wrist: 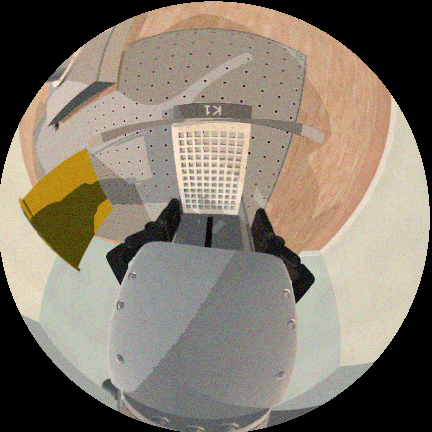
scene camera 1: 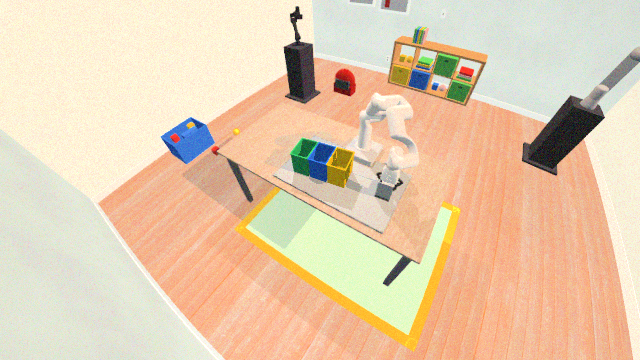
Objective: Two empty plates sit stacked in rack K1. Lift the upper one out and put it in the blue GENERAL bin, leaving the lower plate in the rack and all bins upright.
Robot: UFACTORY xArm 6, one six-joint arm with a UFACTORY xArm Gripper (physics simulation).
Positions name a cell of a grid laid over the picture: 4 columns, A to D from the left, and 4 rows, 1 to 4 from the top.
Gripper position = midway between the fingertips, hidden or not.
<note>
In view: the gripper (wrist: C2), a yellow bin (scene camera 1: C2) and a cream gridded plate (wrist: B2).
The yellow bin also shows in the wrist view (wrist: A2).
</note>
